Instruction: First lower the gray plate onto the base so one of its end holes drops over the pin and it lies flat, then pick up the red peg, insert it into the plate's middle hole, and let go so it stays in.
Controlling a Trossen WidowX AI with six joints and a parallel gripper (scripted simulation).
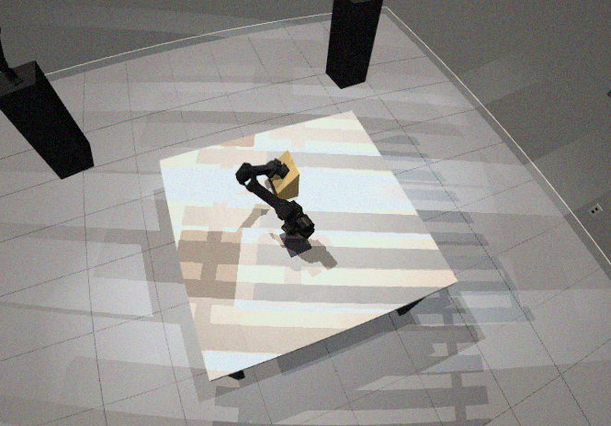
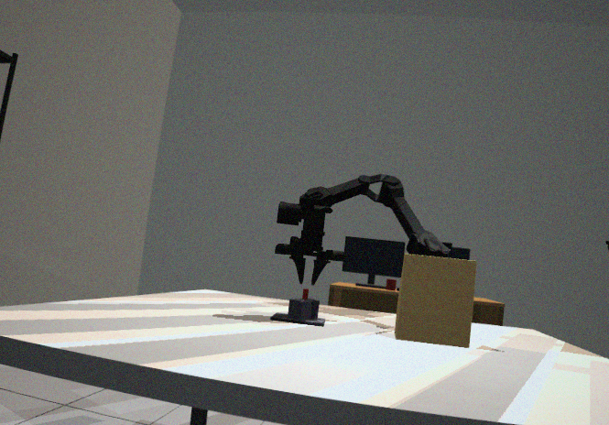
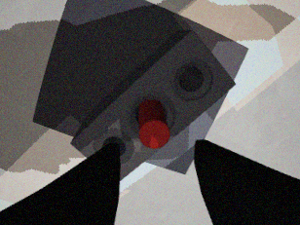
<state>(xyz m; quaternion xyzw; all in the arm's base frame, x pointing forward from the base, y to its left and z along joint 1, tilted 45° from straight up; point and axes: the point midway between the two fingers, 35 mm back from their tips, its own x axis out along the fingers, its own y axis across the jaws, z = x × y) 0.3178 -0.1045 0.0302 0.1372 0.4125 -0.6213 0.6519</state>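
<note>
My gripper tip is 50 mm above the red peg. Also, from my gripper tip: dark flat base 90 mm below, 10 mm to the left, 10 mm ahead; then gray plate 60 mm below.
</note>
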